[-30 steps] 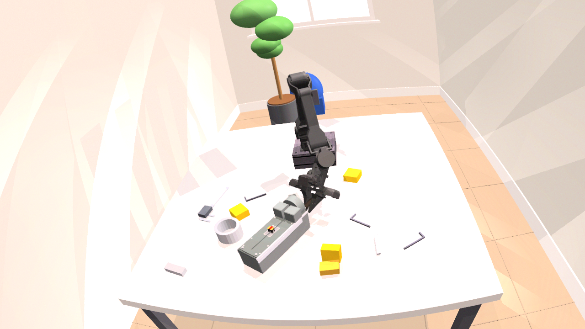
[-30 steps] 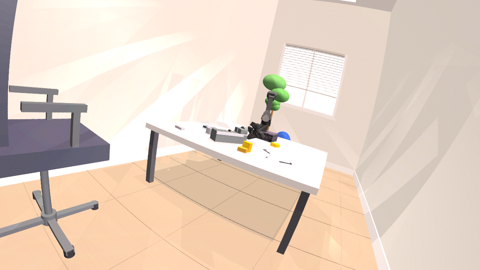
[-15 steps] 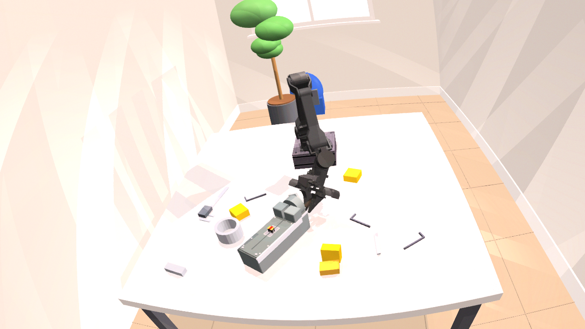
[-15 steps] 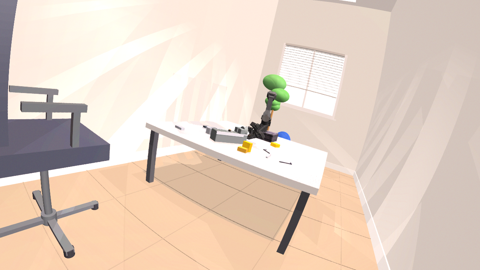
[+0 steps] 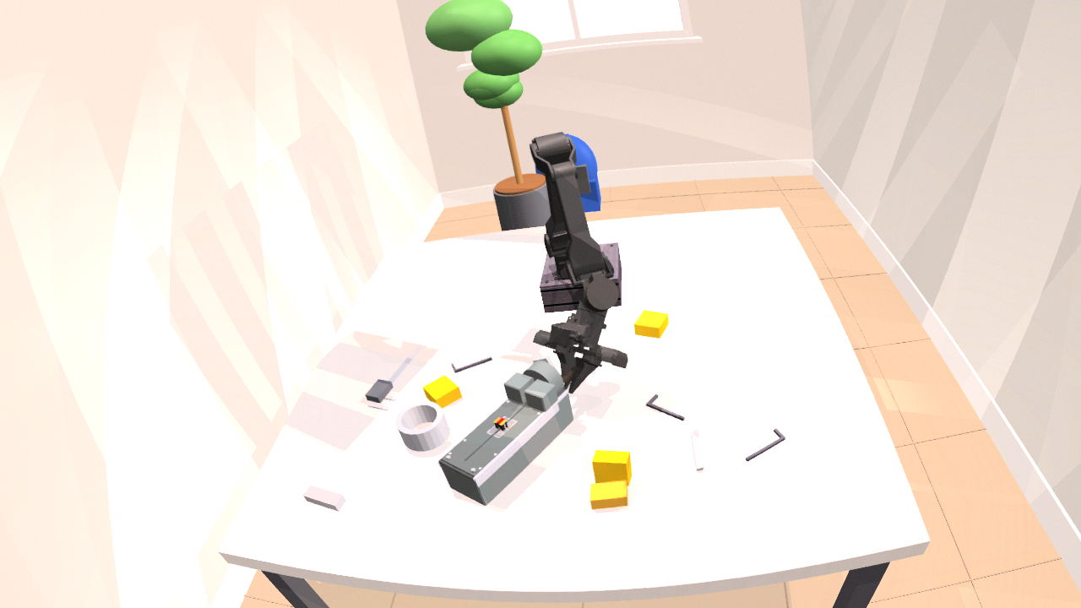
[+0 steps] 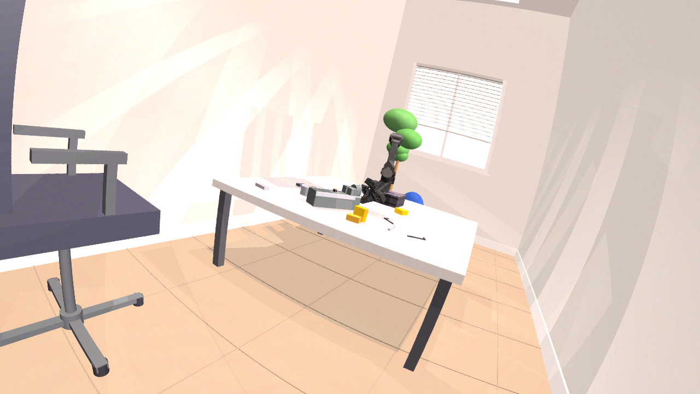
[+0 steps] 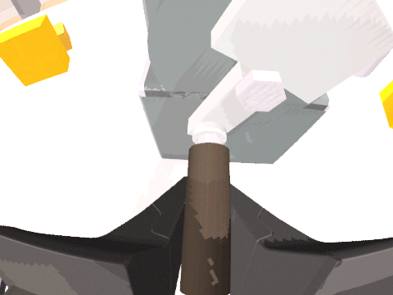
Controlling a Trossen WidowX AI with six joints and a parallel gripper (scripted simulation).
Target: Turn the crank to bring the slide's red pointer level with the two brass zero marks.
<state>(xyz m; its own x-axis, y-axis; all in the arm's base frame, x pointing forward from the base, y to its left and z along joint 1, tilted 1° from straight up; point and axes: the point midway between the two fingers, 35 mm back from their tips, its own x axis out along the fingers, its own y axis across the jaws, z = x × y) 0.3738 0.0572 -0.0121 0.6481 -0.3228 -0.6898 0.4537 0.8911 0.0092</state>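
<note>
Right now my gripper tip is 3 cm below the brown crank handle, 2 cm past it and 1 cm to the right of it. From my gripper tip the other things lie so: red pointer: 14 cm ahead, 9 cm to the right, 5 cm above.
</note>
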